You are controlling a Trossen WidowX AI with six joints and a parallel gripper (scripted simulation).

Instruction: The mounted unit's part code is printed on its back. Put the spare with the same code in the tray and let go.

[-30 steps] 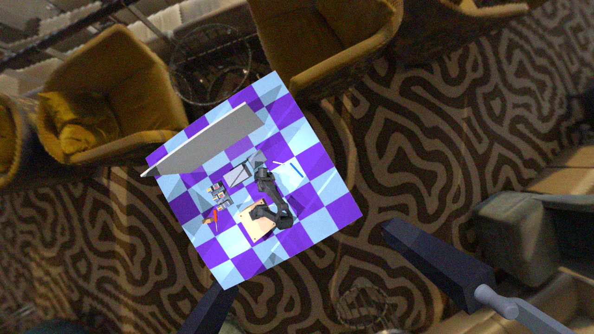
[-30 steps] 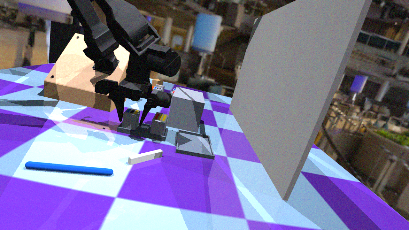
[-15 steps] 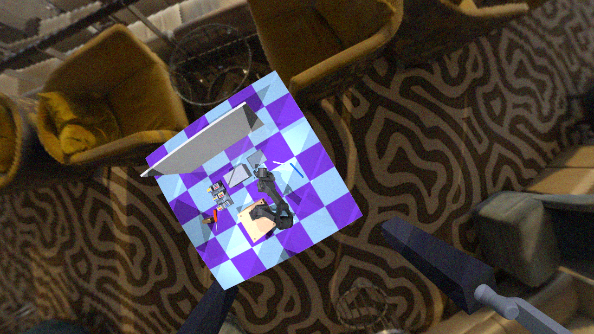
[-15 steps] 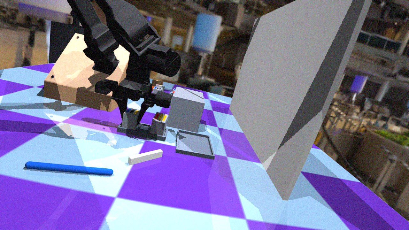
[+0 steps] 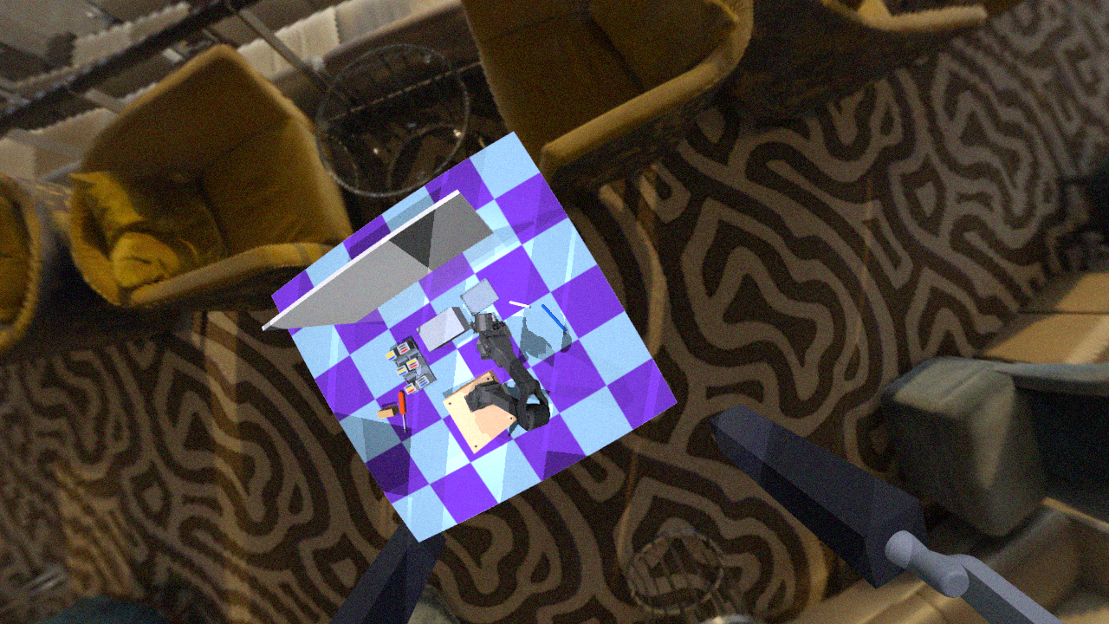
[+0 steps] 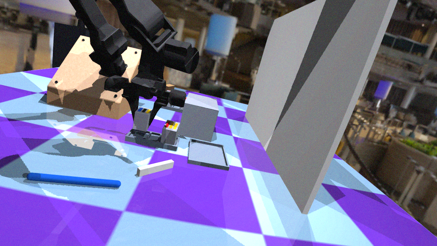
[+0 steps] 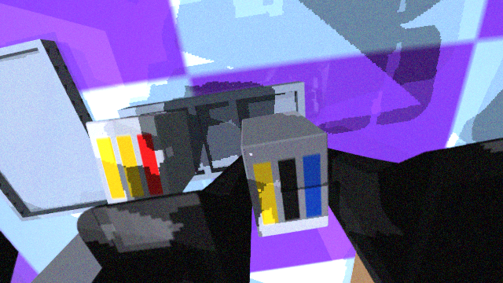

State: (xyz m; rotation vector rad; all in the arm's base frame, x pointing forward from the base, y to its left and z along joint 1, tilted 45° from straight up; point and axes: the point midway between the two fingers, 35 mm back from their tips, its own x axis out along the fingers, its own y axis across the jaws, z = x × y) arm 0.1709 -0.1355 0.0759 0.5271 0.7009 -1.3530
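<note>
Now: the grey rack 40 mm ahead of my gripper tip and 30 mm below it. The rest, counted from my gripper tip: dark grey tray 180 mm ahead, 30 mm below; grey spare block 20 mm above; white bar 130 mm to the right, 90 mm ahead, 30 mm below.
</note>
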